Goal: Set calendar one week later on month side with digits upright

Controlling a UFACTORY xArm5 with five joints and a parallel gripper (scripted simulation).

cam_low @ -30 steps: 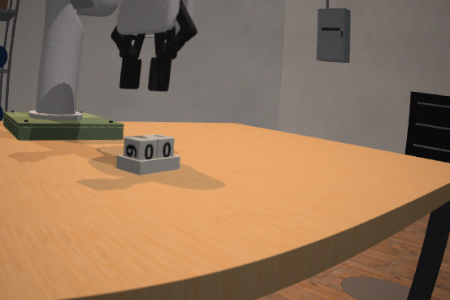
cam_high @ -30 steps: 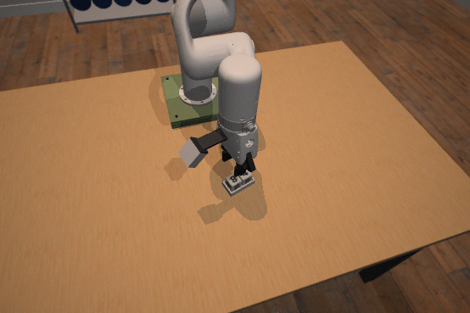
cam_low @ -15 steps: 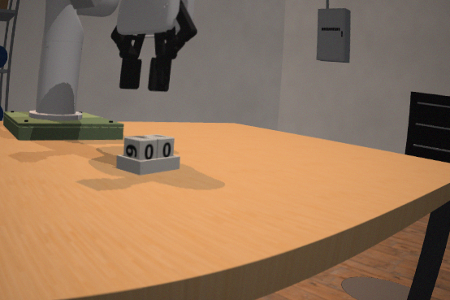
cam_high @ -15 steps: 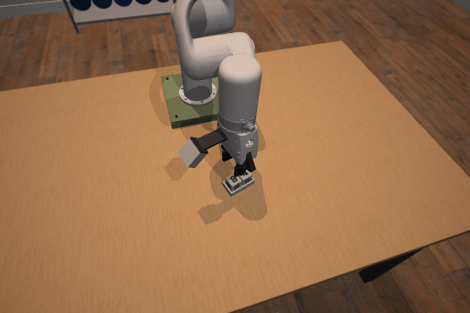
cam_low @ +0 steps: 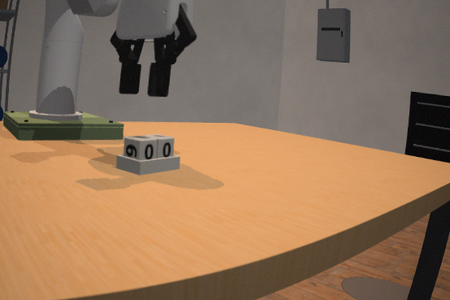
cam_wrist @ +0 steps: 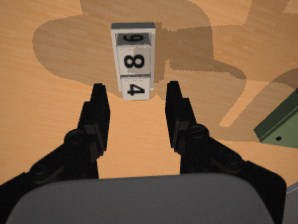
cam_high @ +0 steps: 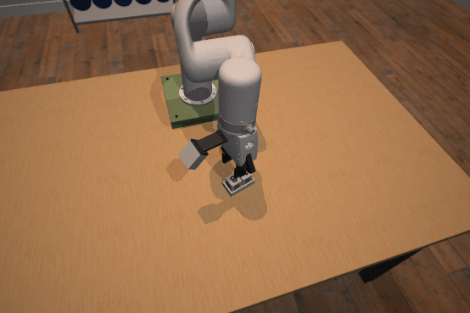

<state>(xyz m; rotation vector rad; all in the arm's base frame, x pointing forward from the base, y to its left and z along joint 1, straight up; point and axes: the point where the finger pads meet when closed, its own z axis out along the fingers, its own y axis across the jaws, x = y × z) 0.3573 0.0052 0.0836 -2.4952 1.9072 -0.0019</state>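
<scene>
The digit cube is 9 cm below my hand. Round my hand: tray 10 cm below, 2 cm to the left.
</scene>
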